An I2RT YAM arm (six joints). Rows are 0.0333 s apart.
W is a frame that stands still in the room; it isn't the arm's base.
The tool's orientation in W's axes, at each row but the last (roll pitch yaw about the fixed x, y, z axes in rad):
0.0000 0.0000 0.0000
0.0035 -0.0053 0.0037
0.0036 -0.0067 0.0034
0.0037 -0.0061 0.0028
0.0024 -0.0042 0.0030
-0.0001 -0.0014 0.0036
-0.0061 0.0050 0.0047
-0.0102 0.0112 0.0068
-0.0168 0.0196 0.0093
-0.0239 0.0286 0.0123
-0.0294 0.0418 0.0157
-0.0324 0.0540 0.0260
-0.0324 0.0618 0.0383
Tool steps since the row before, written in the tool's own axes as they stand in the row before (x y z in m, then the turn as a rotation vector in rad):
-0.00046 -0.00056 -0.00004 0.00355 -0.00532 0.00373
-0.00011 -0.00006 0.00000 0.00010 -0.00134 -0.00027
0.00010 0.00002 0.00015 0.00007 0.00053 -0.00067
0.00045 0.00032 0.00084 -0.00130 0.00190 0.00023
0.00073 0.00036 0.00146 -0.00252 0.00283 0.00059
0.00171 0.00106 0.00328 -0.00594 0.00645 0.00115
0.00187 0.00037 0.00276 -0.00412 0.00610 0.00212
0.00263 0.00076 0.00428 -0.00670 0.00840 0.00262
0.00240 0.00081 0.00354 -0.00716 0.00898 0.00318
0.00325 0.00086 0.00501 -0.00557 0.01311 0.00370
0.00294 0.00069 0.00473 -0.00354 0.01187 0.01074
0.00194 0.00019 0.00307 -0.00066 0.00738 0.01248
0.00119 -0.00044 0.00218 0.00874 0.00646 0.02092
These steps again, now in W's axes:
-0.00046 -0.00056 -0.00004 0.00355 -0.00532 0.00373
-0.00011 -0.00006 0.00000 0.00011 -0.00134 -0.00027
0.00010 0.00002 0.00015 0.00007 0.00053 -0.00067
0.00044 0.00032 0.00084 -0.00131 0.00190 0.00023
0.00072 0.00036 0.00146 -0.00253 0.00282 0.00059
0.00170 0.00107 0.00328 -0.00596 0.00643 0.00114
0.00188 0.00040 0.00275 -0.00414 0.00609 0.00210
0.00267 0.00082 0.00424 -0.00673 0.00838 0.00261
0.00246 0.00089 0.00348 -0.00718 0.00897 0.00317
0.00338 0.00102 0.00489 -0.00563 0.01313 0.00354
0.00312 0.00088 0.00458 -0.00329 0.01213 0.01053
0.00209 0.00034 0.00295 -0.00020 0.00778 0.01225
0.00134 -0.00032 0.00212 0.00972 0.00751 0.02012

